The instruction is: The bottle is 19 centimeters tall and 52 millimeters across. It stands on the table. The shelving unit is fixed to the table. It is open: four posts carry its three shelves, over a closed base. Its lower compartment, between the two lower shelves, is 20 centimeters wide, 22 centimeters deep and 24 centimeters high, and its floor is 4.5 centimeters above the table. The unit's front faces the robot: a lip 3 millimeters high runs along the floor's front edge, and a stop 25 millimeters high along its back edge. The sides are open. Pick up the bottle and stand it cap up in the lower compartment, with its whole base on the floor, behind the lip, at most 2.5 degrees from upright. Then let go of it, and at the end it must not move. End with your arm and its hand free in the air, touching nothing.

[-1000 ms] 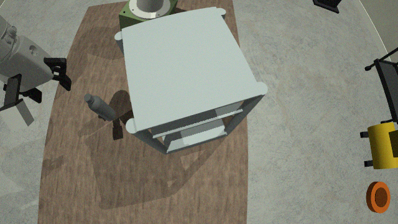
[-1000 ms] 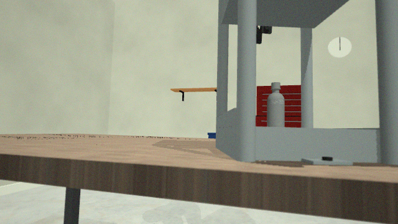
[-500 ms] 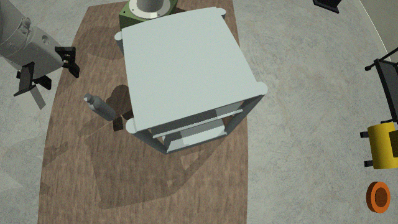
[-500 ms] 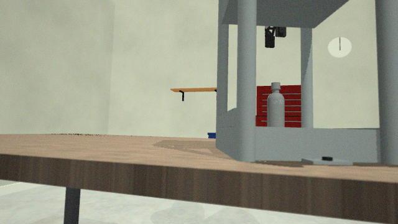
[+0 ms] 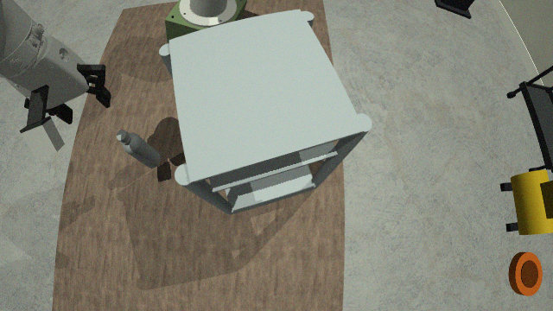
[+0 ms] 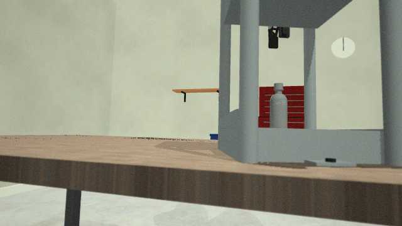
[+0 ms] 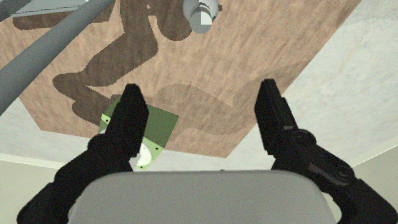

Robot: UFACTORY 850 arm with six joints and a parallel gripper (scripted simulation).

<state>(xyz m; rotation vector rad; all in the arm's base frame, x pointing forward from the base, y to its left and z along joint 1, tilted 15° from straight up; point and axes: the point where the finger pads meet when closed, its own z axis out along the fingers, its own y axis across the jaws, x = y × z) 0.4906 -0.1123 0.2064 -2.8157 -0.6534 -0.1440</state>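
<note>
Now: the grey bottle 21 cm below my hand. Also, from my hand: grey shelving unit: 31 cm to the left, 14 cm below, 5 cm behind.
</note>
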